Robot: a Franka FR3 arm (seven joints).
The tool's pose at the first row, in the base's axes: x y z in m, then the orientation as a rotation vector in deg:
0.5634, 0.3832, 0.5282, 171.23, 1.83, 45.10
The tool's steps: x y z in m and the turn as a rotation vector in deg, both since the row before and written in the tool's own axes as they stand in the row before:
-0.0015, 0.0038, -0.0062, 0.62, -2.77, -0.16
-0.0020, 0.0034, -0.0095, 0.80, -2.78, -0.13
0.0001, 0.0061, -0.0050, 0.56, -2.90, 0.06
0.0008, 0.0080, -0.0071, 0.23, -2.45, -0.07
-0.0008, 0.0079, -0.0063, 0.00, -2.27, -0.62
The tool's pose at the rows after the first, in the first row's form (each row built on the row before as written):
0.5591, 0.3796, 0.5331, 172.79, 2.21, 41.05
0.5531, 0.3765, 0.5408, 174.43, 2.61, 36.97
0.5513, 0.3705, 0.5456, 175.82, 2.64, 32.63
0.5497, 0.3626, 0.5527, 176.65, 2.78, 28.89
0.5472, 0.3548, 0.5586, 177.04, 3.70, 25.36

